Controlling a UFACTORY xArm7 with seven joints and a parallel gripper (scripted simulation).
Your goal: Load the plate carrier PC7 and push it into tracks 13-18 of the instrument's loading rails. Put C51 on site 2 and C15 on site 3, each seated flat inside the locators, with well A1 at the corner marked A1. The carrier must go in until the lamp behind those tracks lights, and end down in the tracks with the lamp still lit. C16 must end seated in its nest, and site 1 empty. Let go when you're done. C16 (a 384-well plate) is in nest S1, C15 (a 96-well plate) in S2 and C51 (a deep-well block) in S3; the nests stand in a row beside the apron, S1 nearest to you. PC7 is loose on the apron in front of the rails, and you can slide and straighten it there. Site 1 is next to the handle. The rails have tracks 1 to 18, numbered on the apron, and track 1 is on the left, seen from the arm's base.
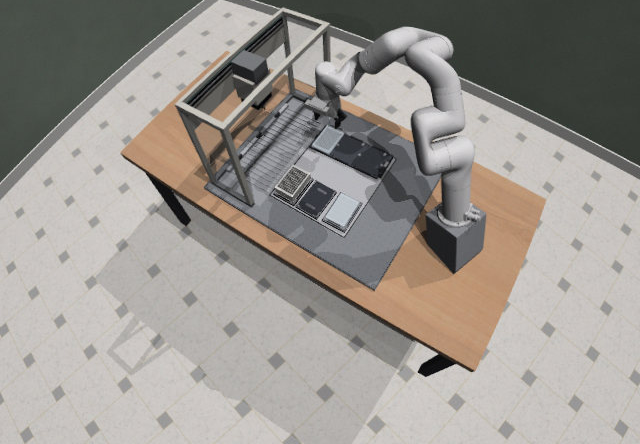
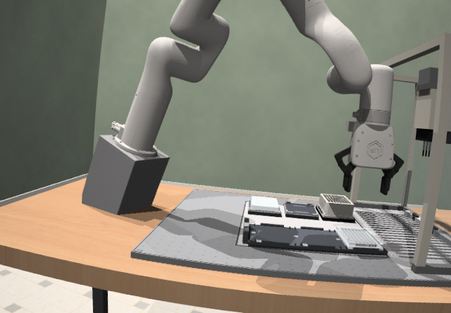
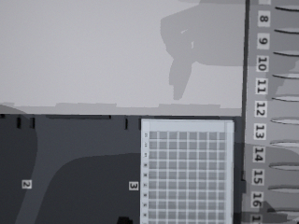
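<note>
My gripper is now 26 cm to the right of the deep-well block C51, 11 cm above it and 1 cm past it. From my hand the other things lie so: dark plate carrier PC7 (12 cm below, 11 cm behind); then nest s3 (26 cm to the left, 13 cm below, 1 cm behind); then 96-well plate C15 (12 cm below).
</note>
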